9 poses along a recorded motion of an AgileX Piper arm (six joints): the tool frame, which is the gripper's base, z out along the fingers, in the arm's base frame.
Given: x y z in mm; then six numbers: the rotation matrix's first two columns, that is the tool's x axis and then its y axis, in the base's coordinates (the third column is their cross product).
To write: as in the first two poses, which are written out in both.
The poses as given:
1: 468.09, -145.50, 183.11, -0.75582, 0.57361, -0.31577, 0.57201, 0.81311, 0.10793
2: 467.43, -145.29, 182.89, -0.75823, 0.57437, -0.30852, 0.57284, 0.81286, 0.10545
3: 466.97, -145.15, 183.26, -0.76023, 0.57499, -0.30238, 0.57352, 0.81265, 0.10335
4: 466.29, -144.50, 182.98, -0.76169, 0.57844, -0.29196, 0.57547, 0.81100, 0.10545
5: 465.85, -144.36, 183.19, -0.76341, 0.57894, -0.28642, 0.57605, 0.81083, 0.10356
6: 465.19, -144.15, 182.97, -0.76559, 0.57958, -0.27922, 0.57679, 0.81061, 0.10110
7: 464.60, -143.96, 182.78, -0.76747, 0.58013, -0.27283, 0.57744, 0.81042, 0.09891
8: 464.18, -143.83, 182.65, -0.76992, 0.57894, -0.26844, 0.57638, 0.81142, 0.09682
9: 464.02, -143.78, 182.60, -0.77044, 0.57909, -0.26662, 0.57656, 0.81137, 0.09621
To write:
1: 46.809, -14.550, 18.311, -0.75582, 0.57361, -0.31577, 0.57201, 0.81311, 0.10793
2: 46.743, -14.529, 18.289, -0.75823, 0.57437, -0.30852, 0.57284, 0.81286, 0.10545
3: 46.697, -14.515, 18.326, -0.76023, 0.57499, -0.30238, 0.57352, 0.81265, 0.10335
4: 46.629, -14.450, 18.298, -0.76169, 0.57844, -0.29196, 0.57547, 0.81100, 0.10545
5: 46.585, -14.436, 18.319, -0.76341, 0.57894, -0.28642, 0.57605, 0.81083, 0.10356
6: 46.519, -14.415, 18.297, -0.76559, 0.57958, -0.27922, 0.57679, 0.81061, 0.10110
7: 46.460, -14.396, 18.278, -0.76747, 0.58013, -0.27283, 0.57744, 0.81042, 0.09891
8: 46.418, -14.383, 18.265, -0.76992, 0.57894, -0.26844, 0.57638, 0.81142, 0.09682
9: 46.402, -14.378, 18.260, -0.77044, 0.57909, -0.26662, 0.57656, 0.81137, 0.09621
